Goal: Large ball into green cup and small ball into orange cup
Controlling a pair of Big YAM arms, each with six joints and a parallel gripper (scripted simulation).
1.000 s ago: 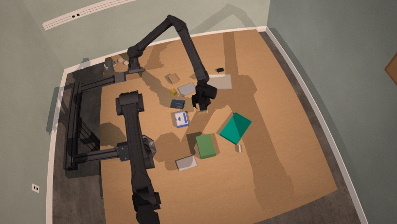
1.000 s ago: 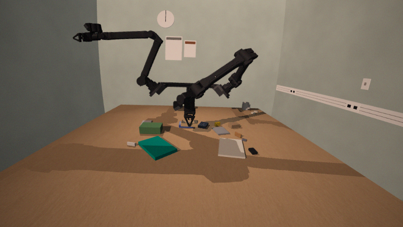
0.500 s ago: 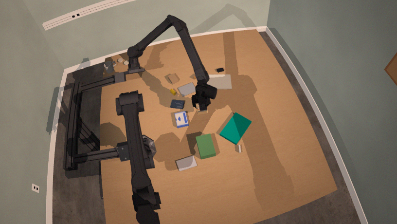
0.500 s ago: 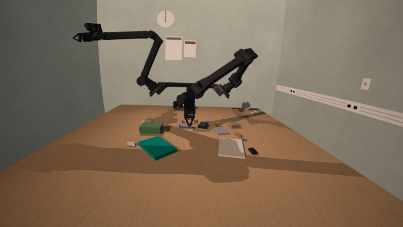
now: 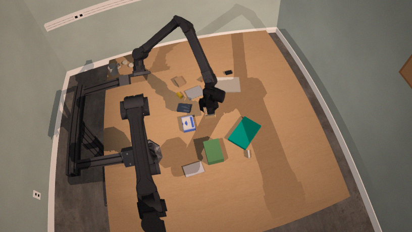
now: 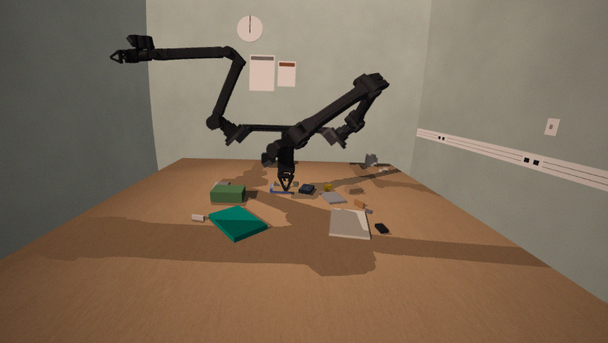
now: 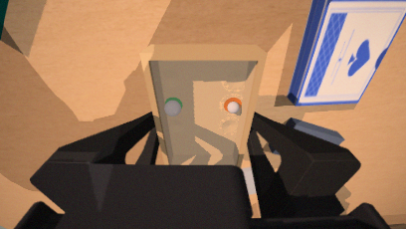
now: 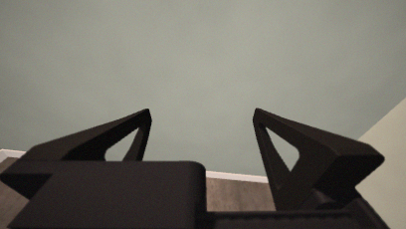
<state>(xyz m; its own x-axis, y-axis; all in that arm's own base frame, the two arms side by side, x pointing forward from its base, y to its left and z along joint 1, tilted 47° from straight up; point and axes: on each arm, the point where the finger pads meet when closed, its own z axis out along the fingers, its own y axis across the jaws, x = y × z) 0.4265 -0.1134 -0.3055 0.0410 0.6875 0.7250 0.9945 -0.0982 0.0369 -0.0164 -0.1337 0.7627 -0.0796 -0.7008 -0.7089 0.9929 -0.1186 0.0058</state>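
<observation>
Right now my left hand is 150 mm past the blue-and-white box, 20 mm to the left of it and 70 mm above it. The rest, counted from my left hand: grey pad 50 mm behind, 230 mm to the left, 80 mm below; then covered wooden puzzle 10 mm below; then navy block 150 mm behind, 110 mm to the left, 70 mm below.
</observation>
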